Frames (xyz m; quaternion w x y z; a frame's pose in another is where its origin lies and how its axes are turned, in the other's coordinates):
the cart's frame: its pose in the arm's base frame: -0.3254 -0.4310 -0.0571 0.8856 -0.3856 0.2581 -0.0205
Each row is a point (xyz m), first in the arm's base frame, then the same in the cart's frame.
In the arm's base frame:
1: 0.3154 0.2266 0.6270
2: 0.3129 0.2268 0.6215
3: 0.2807 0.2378 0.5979
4: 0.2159 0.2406 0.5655
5: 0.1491 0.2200 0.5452
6: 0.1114 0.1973 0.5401
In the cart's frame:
1: 0.0982 -0.1172 1.1348
2: 0.0984 -0.1129 1.1306
3: 0.0784 -0.0836 1.1093
4: 0.0359 -0.0486 1.0621
5: -0.0081 -0.0381 1.0051
6: -0.0332 -0.0443 0.9691

